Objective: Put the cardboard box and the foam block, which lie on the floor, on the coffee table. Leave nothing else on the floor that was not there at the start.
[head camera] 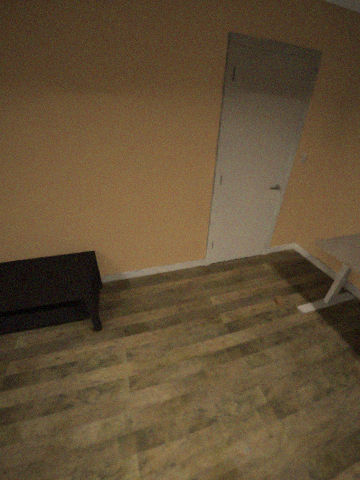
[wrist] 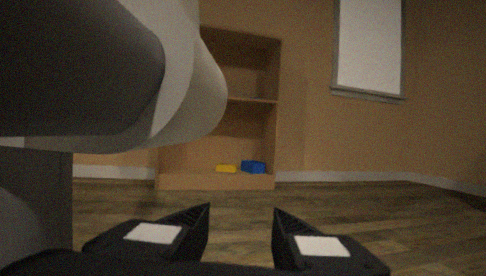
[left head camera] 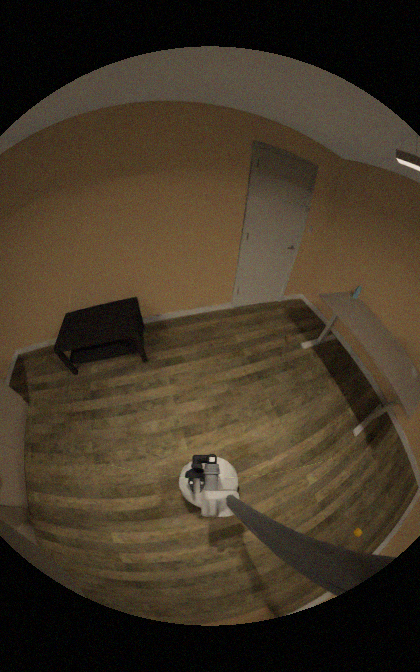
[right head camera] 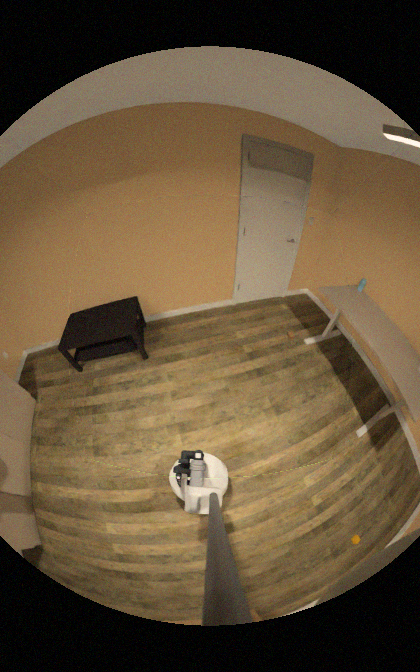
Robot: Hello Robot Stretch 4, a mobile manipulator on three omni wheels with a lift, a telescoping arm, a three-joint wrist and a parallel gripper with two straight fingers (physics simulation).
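Places are measured from the robot's base along level axes (x ahead, y left, z up), in centimetres.
Where they show: gripper, fingertip midpoint: [wrist: 240, 224] [left head camera: 196, 492].
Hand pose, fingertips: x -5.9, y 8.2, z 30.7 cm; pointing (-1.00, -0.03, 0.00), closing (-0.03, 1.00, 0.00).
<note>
Each offset is from my fingertips to the top centre of the thing. Level surfaces: height alone.
The coffee table @[dz +11.6 cm] [head camera: 47, 280] [left head camera: 102, 322] [right head camera: 105, 320] is black, with a lower shelf, and stands against the wall at the left of the head views. A small orange-yellow block @[dx -85.5, dy -151.3, dz -29.0 cm] [left head camera: 358, 532] [right head camera: 355, 539], which looks like the foam block, lies on the floor at the lower right of both side head views. A small brown piece @[dx +156.4, dy -104.7, dz -28.5 cm] [head camera: 279, 300] [left head camera: 287, 340] [right head camera: 291, 335], perhaps the cardboard box, lies on the floor near the desk's far foot; it is faint. My gripper [wrist: 240, 224] is open and empty in the wrist view, with neither object near its fingers.
A long desk @[dz +38.5 cm] [head camera: 345, 247] [left head camera: 372, 340] [right head camera: 372, 335] with splayed legs stands at the right, a blue bottle [left head camera: 356, 292] [right head camera: 362, 285] on it. A pale cabinet [left head camera: 12, 440] [right head camera: 17, 425] stands at the left. A bookshelf [wrist: 272, 125] holds yellow @[dx -176.4, dy -19.8, dz -19.0 cm] [wrist: 226, 168] and blue @[dx -180.9, dy -1.3, dz -16.0 cm] [wrist: 253, 167] items.
</note>
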